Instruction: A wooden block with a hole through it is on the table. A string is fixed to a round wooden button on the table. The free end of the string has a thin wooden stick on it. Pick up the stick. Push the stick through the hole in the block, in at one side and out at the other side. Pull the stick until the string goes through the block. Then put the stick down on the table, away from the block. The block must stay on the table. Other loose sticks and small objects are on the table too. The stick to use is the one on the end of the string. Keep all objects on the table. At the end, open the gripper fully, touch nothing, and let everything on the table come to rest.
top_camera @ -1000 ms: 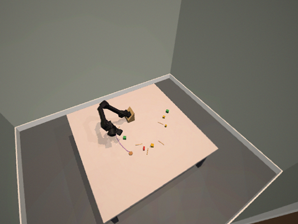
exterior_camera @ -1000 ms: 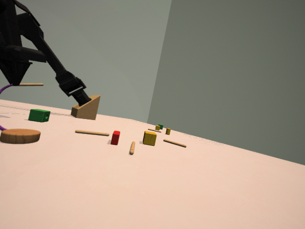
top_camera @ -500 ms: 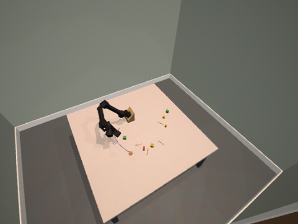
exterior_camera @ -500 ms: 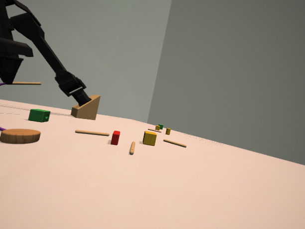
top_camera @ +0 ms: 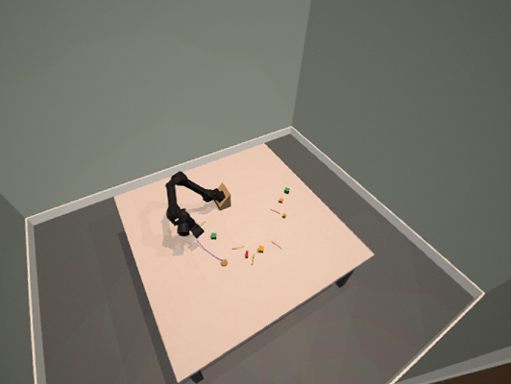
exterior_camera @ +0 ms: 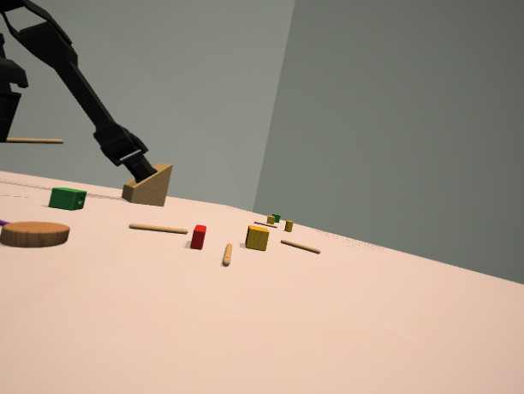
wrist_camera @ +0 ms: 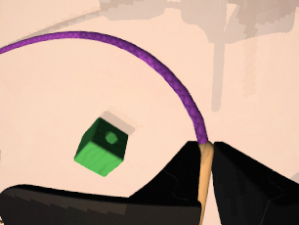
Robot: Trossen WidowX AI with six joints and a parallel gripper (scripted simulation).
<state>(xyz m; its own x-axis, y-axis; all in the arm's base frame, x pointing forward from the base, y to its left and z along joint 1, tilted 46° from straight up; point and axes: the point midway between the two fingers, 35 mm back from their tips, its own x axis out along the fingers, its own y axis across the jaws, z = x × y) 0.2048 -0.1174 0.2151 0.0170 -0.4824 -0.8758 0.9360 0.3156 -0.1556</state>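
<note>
Now: the green block 9 cm to the left of my gripper tip, 7 cm below it and 4 cm ahead of it. Round my gripper tip: red block (24 cm to the left, 24 cm ahead, 7 cm below); then thin wooden stick (2 cm to the left, 1 cm behind, 1 cm above); then round wooden button (24 cm ahead, 10 cm to the left, 8 cm below).
</note>
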